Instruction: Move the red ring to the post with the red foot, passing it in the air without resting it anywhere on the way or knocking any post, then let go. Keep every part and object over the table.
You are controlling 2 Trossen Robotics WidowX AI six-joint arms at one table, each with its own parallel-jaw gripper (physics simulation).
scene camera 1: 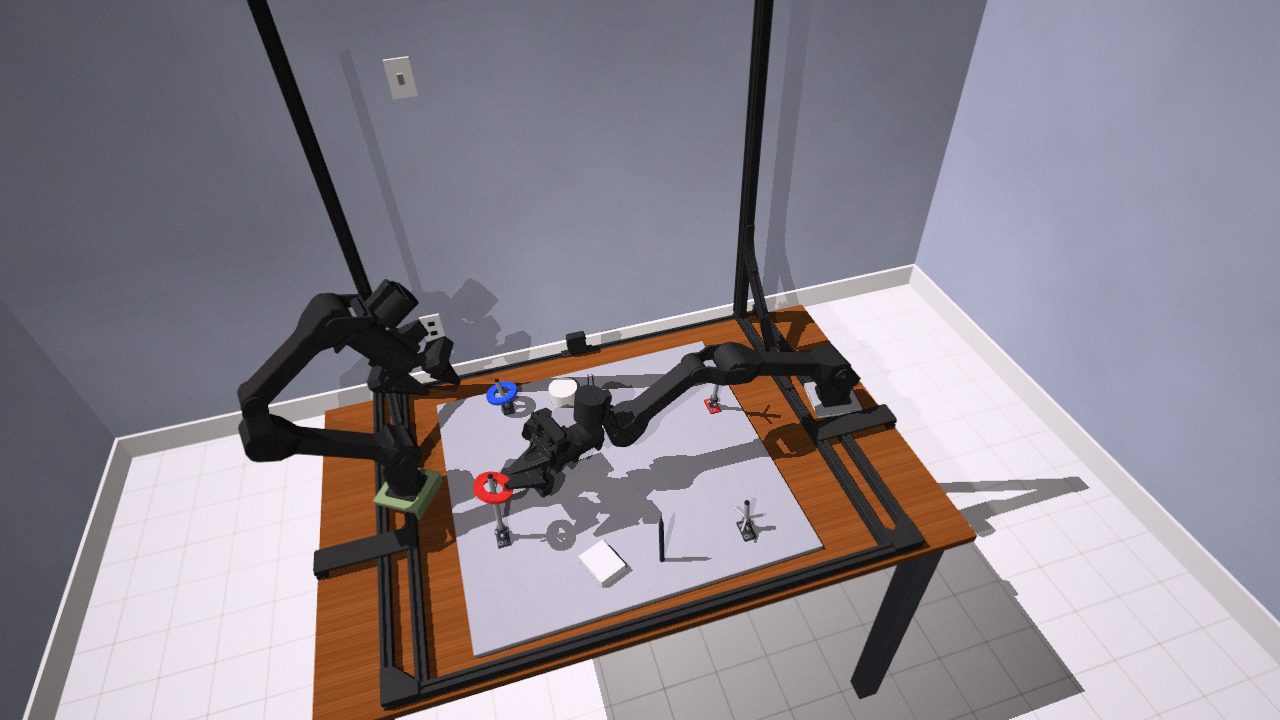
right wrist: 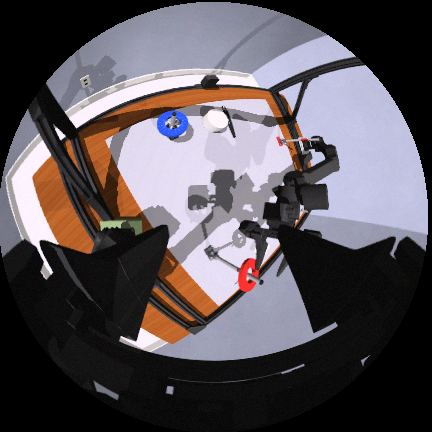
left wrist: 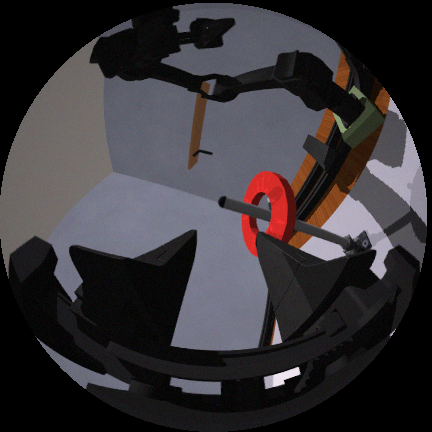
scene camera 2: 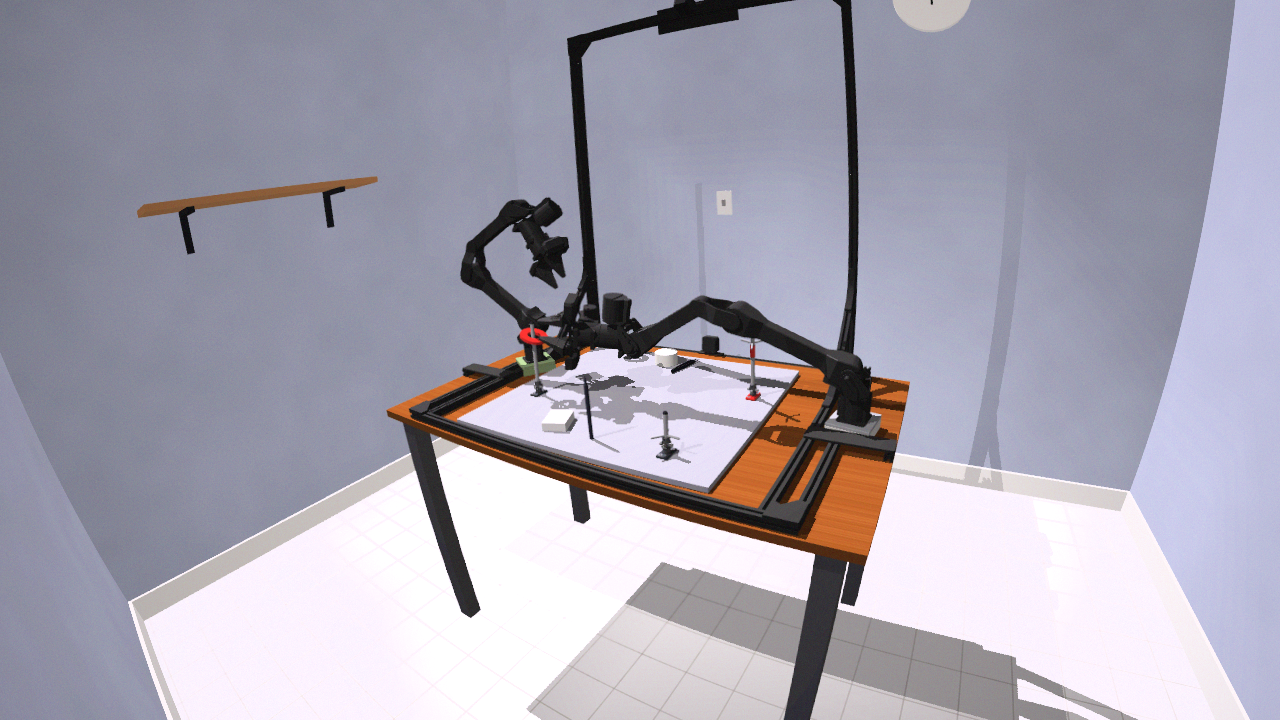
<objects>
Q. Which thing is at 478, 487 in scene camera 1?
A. A red ring.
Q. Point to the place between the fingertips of the left gripper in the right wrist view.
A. At 266, 272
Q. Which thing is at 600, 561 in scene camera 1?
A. A white box.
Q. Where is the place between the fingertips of the right gripper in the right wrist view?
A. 224, 230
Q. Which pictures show the left gripper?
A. Scene camera 1, the right wrist view, the left wrist view and scene camera 2: all of them.
</objects>
